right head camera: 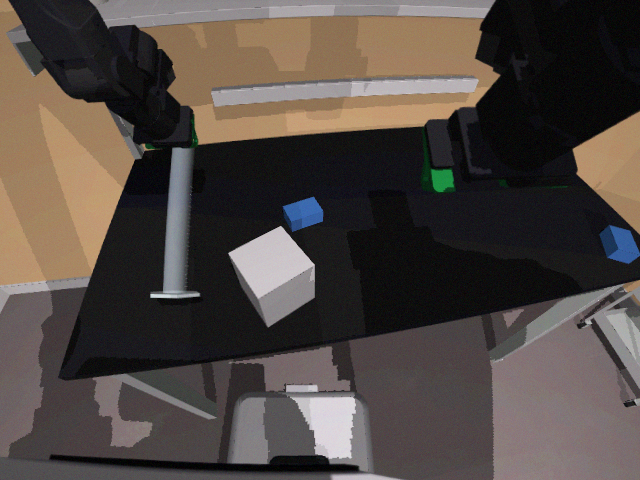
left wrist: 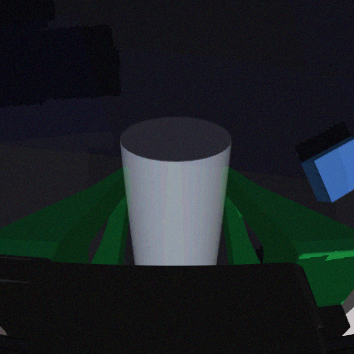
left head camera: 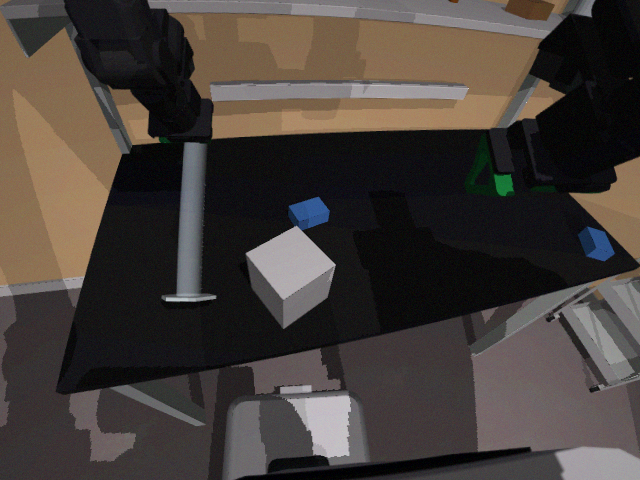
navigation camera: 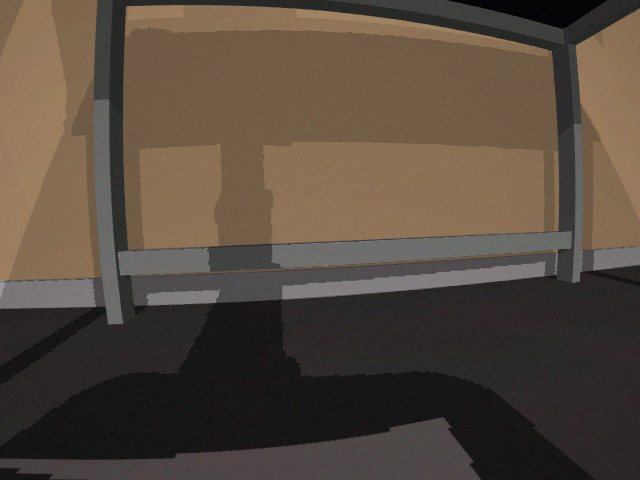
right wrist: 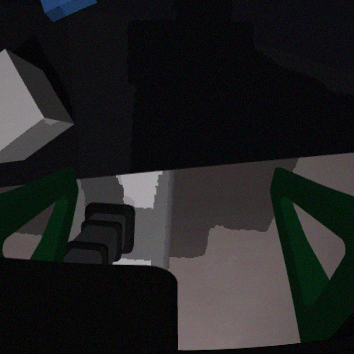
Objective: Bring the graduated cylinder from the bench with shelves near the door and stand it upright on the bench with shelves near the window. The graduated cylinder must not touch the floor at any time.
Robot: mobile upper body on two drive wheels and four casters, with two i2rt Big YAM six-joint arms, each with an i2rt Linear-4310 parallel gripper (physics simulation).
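Frame: origin at the left arm's base, x ahead, y left, z up, level; metres.
Where they show: left gripper, fingertip midpoint: (right head camera: 186, 143) (left wrist: 175, 177) (left head camera: 198, 139); right gripper, fingertip midpoint: (right head camera: 462, 182) (left head camera: 499, 186) (right wrist: 173, 178).
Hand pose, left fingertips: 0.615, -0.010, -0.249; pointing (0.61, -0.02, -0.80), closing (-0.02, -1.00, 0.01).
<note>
Each offset is from my left fingertips to the top centre of the thing, as dx, dy, dz. Level surfaces: height alone.
The grey graduated cylinder (left head camera: 191, 222) (right head camera: 178, 222) (left wrist: 175, 210) hangs roughly upright, base down, over the left part of the black bench top @(dz -0.246) (left head camera: 439, 217) (right head camera: 439, 217). I cannot tell whether its flat base touches the bench. My left gripper (left head camera: 193, 142) (right head camera: 180, 146) (left wrist: 175, 177) is shut on the upper end of the cylinder, green fingers on both sides of it. My right gripper (right wrist: 173, 178) is open and empty near the right part of the bench; its green fingers also show in both head camera views.
A white box @(-0.208, -0.182, -0.116) (left head camera: 290, 273) (right head camera: 272, 273) (right wrist: 20, 110) stands right of the cylinder, with a blue block @(+0.016, -0.235, -0.206) (left head camera: 310, 212) (right head camera: 303, 213) (left wrist: 335, 172) behind it. Another blue block @(-0.086, -1.108, -0.206) (left head camera: 597, 243) (right head camera: 619, 244) lies at the right end. A shelf (left head camera: 310, 9) spans the back. Bench legs (navigation camera: 109, 206) (navigation camera: 568, 180) show in the navigation view.
</note>
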